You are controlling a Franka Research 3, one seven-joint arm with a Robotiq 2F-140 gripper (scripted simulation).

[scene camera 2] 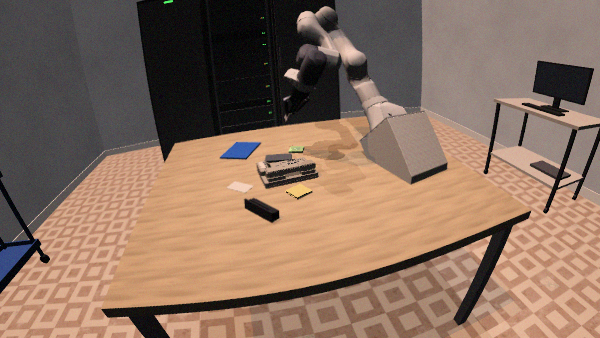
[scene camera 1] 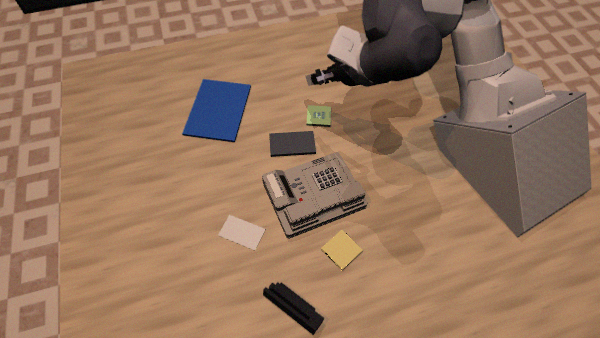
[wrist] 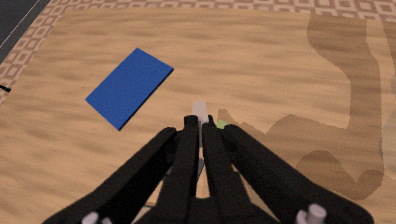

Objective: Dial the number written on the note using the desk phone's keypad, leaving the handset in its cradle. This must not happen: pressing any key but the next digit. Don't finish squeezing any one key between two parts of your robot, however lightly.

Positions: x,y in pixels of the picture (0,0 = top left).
Labels:
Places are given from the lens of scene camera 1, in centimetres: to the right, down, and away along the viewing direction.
blue book (scene camera 1: 217,111): -24, -17, 116
white card (scene camera 1: 237,230): -15, 15, 97
The marked spots on the blue book and the white card are 38 cm apart.

